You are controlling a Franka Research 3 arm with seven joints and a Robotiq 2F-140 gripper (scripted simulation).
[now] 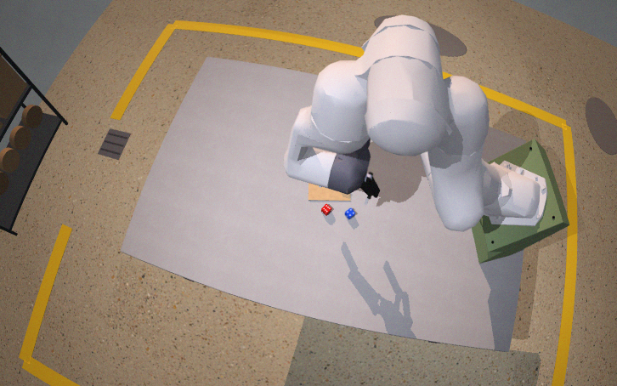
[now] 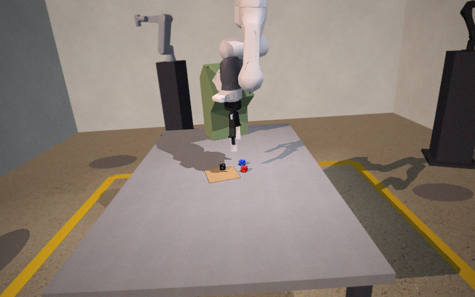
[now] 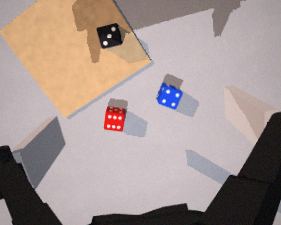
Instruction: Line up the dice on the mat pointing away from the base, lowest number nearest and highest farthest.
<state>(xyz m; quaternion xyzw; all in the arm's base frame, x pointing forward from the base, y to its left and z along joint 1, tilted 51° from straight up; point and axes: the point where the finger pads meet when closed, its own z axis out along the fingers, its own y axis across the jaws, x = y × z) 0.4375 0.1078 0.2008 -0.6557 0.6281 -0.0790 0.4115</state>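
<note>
Now: hand 120 mm above the blue die, 40 mm past it and 10 mm to the right of it. Round my hand: red die (120 mm below, 40 mm to the left, 30 mm ahead); tan mat (130 mm below, 80 mm ahead, 50 mm to the right); black die (110 mm below, 60 mm to the right, 40 mm ahead).
</note>
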